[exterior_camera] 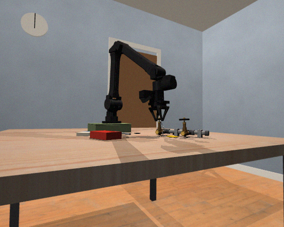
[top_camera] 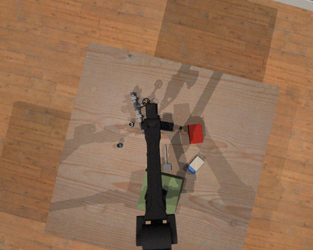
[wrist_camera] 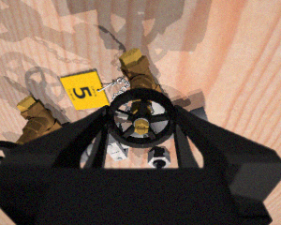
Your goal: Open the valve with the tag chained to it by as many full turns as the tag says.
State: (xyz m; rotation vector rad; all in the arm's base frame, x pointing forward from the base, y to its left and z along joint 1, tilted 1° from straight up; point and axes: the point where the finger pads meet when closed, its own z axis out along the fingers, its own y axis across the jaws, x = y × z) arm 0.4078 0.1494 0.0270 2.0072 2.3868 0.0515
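Right now my hand is 80 mm above the yellow tag, 60 mm short of it and 40 mm to the right of it. Also, from my hand: grey tool (200 mm behind, 160 mm to the right, 80 mm below); then red block (280 mm to the right, 70 mm below, 20 mm ahead).
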